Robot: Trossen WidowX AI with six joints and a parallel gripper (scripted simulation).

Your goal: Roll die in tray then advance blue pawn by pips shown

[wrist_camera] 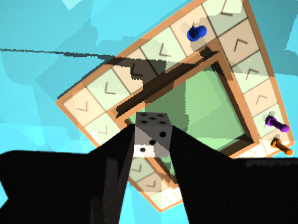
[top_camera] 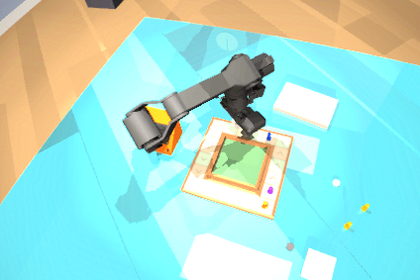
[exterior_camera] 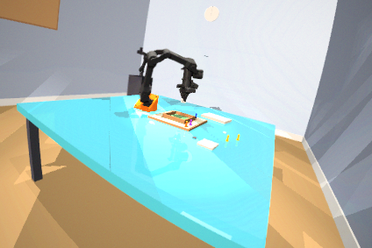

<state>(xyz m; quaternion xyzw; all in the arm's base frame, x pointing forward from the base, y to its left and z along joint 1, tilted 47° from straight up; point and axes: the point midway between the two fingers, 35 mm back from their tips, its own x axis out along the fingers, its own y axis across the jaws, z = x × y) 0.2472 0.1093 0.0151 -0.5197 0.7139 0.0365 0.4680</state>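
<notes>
My gripper tip is now 9 cm short of the blue pawn, 9 cm above it and 3 cm to the right of it. From my gripper tip the other things lie so: green tray (11 cm below, 8 cm to the right, 2 cm ahead); then purple pawn (15 cm to the right, 14 cm ahead, 9 cm below); then white die (right at my gripper tip).
</notes>
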